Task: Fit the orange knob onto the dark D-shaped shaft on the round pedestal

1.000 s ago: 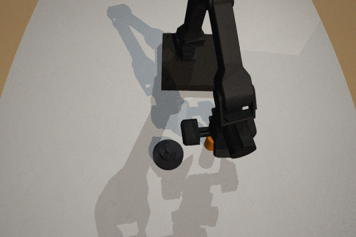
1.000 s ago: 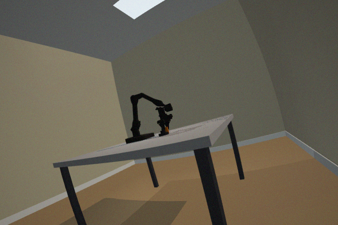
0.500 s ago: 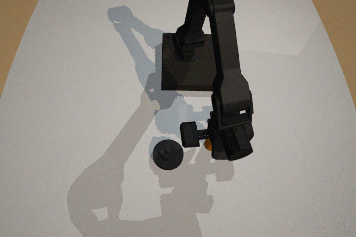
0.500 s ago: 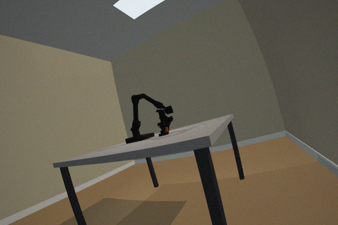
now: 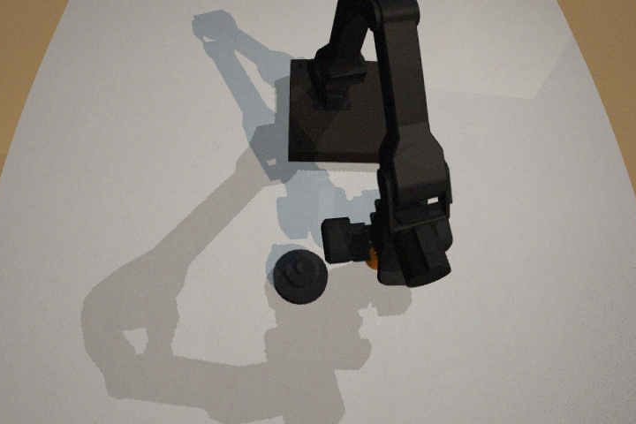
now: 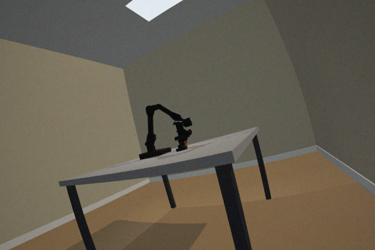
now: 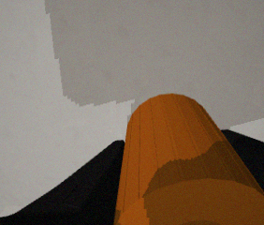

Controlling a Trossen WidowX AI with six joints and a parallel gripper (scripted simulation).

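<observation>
Right now my gripper tip is 30 mm short of the round dark pedestal, 130 mm to the left of it and 20 mm below it. Also, from my gripper tip: orange knob: 20 mm above.
</observation>
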